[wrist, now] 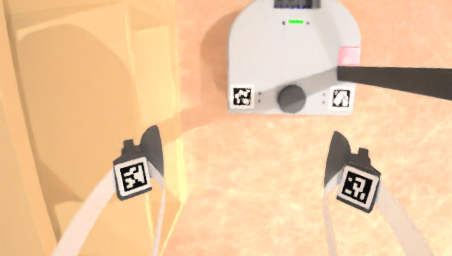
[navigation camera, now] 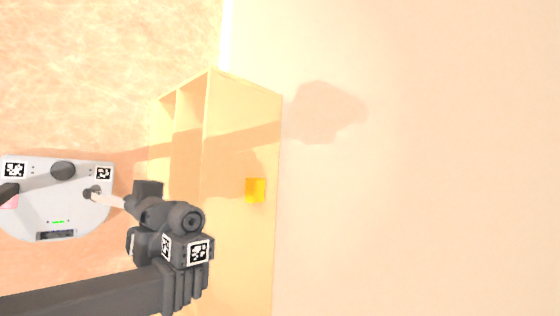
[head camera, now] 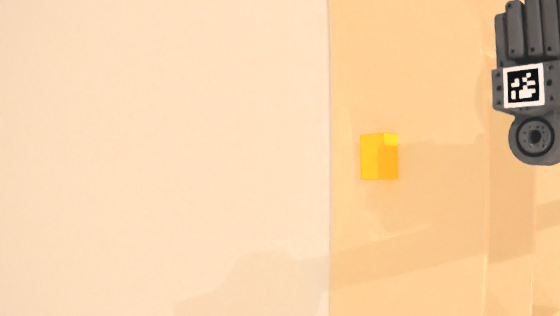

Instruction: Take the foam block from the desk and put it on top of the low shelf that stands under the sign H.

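Where they show: gripper, fingertip midpoint: (navigation camera: 124,192); robot's base, link origin: (navigation camera: 63,169).
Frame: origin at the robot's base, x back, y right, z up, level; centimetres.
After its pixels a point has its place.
The yellow foam block (head camera: 379,156) {y 53.6, x 1.9, z 65.5 cm} (navigation camera: 255,190) {y 53.6, x 1.7, z 65.5 cm} rests on top of the low wooden shelf (head camera: 350,225) {y 64.7, x -13.0, z 61.0 cm} (navigation camera: 240,250) {y 52.1, x 25.2, z 61.0 cm} (wrist: 75,100), near its wall-side edge. My gripper (navigation camera: 95,192) (wrist: 243,147) {y 12.6, x 2.2, z 61.9 cm} is open, with its two fingertips wide apart and no object between them. In the wrist view it hangs over the shelf's open front side and the floor, apart from the block. In the head camera view the wrist shows at the upper right; the fingertips are out of that view. The sign H and the desk do not show in these views.
The wall (head camera: 165,125) {y 75.6, x 6.7, z 99.5 cm} (navigation camera: 425,175) {y 74.9, x -7.5, z 116.8 cm} runs along the shelf's back edge. My mobile base (navigation camera: 60,200) {y 0.1, x 10.9, z 16.0 cm} (wrist: 295,60) stands on the floor in front of the shelf's open side. My arm (navigation camera: 90,292) {y 3.4, x 8.2, z 96.6 cm} reaches in from the lower left of the navigation view.
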